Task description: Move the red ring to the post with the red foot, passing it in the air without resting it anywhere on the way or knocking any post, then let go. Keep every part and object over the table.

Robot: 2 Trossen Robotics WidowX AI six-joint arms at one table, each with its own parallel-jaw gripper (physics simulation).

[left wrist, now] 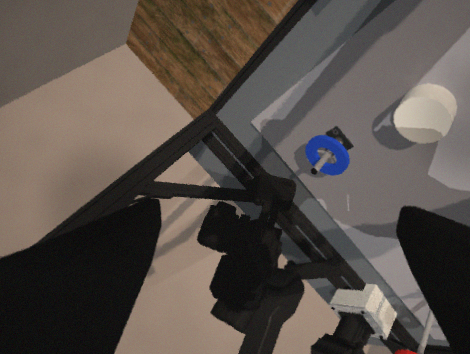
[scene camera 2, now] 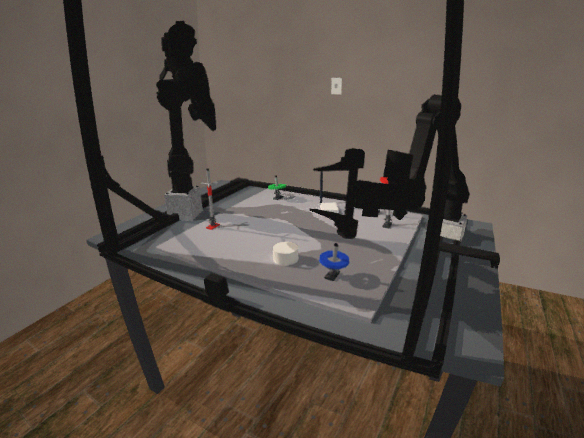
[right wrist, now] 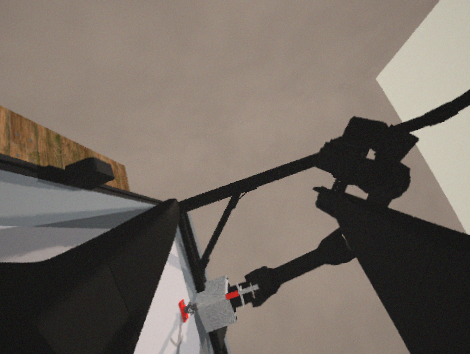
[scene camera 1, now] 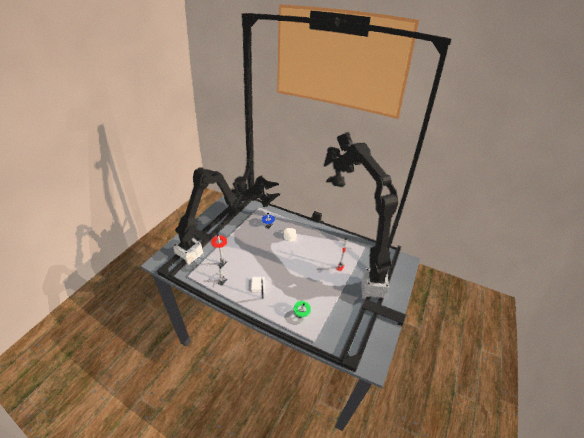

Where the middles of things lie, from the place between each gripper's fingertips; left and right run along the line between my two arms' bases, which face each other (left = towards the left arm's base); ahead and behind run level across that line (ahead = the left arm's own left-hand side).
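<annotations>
Counting from my right hand, I find the blue ring (left wrist: 342,157) 5 cm to the right and 4 cm ahead, and 18 cm below.
As for my left gripper, I see it 270 mm to the left of the ring and 20 mm short of it, and it is 320 mm above it.
</annotations>
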